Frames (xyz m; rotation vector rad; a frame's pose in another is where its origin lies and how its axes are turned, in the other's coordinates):
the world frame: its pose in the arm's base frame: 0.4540 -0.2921 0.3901 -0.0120 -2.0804 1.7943
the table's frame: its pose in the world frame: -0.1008 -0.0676 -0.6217 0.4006 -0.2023 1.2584
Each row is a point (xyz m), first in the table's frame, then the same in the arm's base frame.
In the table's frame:
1: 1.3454 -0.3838 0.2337
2: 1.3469 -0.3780 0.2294
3: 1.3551 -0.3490 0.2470
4: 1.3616 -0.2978 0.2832
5: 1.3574 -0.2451 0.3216
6: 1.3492 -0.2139 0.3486
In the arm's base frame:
1: -0.4099 0.0401 -0.2997
2: -0.4054 0.0418 -0.3053
3: -0.3923 0.0138 -0.3217
4: -0.3658 -0.0393 -0.3428
5: -0.3321 -0.0939 -0.3555
6: -0.3098 -0.1295 -0.3571

